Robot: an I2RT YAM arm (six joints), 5 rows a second.
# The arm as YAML. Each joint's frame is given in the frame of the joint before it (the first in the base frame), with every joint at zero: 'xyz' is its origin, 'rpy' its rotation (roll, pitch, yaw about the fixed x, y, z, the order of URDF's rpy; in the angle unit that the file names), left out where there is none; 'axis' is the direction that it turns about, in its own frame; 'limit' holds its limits. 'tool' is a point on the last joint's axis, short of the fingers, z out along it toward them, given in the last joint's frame.
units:
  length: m
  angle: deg
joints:
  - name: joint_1
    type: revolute
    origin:
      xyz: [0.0, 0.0, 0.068]
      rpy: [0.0, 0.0, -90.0]
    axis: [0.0, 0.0, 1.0]
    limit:
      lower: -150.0
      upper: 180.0
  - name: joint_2
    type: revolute
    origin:
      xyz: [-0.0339, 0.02, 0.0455]
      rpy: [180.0, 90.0, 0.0]
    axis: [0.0, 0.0, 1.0]
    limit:
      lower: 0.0
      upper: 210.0
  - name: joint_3
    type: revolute
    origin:
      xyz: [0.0, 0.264, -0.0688]
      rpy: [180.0, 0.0, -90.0]
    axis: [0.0, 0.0, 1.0]
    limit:
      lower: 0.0
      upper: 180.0
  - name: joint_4
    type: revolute
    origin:
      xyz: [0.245, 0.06, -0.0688]
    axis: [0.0, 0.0, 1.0]
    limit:
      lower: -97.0
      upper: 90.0
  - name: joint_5
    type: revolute
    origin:
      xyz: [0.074, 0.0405, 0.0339]
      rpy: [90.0, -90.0, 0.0]
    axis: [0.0, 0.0, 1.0]
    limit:
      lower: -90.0
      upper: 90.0
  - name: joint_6
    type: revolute
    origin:
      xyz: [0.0, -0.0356, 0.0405]
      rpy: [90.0, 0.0, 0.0]
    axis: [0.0, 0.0, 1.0]
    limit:
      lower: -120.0
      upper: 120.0
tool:
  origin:
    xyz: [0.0, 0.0, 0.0]
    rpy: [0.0, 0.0, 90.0]
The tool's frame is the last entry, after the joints.
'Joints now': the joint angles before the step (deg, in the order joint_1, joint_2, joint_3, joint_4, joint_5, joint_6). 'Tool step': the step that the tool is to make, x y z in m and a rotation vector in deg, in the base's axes. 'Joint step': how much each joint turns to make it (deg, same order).
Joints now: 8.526 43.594 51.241 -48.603 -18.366 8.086
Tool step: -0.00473 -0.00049 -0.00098 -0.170 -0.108 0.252
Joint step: 0.088 -1.141 -0.441 -0.701 -0.003 -0.260
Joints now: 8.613 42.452 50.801 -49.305 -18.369 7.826
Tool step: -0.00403 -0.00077 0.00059 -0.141 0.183 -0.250
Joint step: -0.002 -0.789 0.090 -1.055 0.261 0.083
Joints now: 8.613 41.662 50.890 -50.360 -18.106 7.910
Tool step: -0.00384 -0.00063 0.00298 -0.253 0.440 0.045
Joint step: 0.002 -0.354 0.875 -1.756 0.090 -0.175
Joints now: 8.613 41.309 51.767 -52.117 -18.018 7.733
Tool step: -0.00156 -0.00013 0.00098 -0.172 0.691 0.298
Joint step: 0.000 0.086 0.526 -1.231 -0.176 -0.262
